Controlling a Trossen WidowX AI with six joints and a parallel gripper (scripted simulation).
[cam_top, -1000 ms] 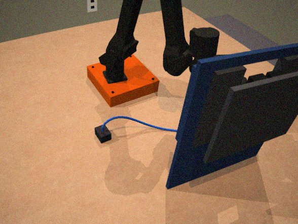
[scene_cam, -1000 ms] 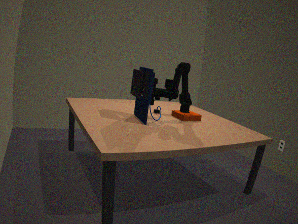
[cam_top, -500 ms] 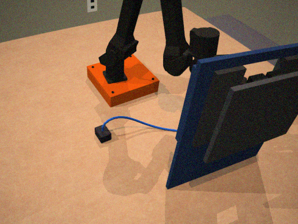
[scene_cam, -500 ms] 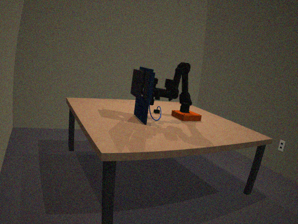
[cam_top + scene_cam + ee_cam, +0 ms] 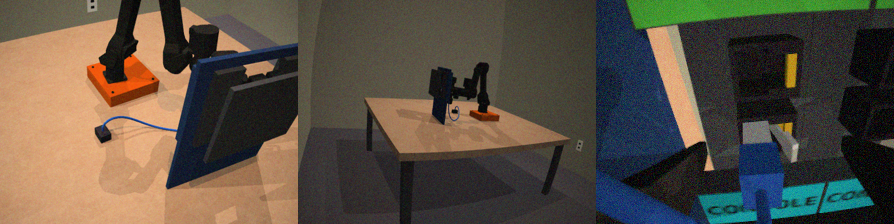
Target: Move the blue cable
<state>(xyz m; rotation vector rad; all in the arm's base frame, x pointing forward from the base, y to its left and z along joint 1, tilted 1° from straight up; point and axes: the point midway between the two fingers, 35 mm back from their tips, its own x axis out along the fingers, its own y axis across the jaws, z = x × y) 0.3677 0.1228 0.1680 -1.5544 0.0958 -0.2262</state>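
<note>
Right now the blue plug is right at my gripper tip. Round my gripper tip: black block: 21 cm to the right, 21 cm behind, 20 cm below.
</note>
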